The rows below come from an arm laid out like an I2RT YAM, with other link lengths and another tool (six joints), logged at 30 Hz.
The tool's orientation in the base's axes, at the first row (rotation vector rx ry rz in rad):
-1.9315 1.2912 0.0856
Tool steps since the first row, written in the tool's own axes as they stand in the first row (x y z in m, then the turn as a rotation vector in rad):
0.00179 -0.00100 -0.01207 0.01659 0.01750 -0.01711
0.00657 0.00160 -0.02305 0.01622 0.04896 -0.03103
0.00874 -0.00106 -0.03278 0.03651 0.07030 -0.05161
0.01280 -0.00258 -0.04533 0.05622 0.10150 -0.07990
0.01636 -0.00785 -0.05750 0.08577 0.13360 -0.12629
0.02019 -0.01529 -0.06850 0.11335 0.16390 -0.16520
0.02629 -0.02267 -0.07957 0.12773 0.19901 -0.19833
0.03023 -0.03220 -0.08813 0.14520 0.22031 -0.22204
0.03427 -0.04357 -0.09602 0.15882 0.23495 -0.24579
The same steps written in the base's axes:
-0.00260 -0.00890 0.00799 -0.01218 -0.02629 -0.00589
-0.00629 -0.01995 0.01182 -0.04258 -0.04011 -0.01419
-0.00655 -0.02736 0.01898 -0.05731 -0.07203 -0.02159
-0.00782 -0.03819 0.02656 -0.08297 -0.11008 -0.02910
-0.00618 -0.04778 0.03625 -0.11104 -0.16724 -0.02926
-0.00225 -0.05647 0.04626 -0.13596 -0.21784 -0.03260
0.00269 -0.06691 0.05525 -0.16903 -0.25563 -0.03661
0.00921 -0.07377 0.06473 -0.18618 -0.28743 -0.04057
0.01750 -0.07998 0.07476 -0.19983 -0.31526 -0.03894

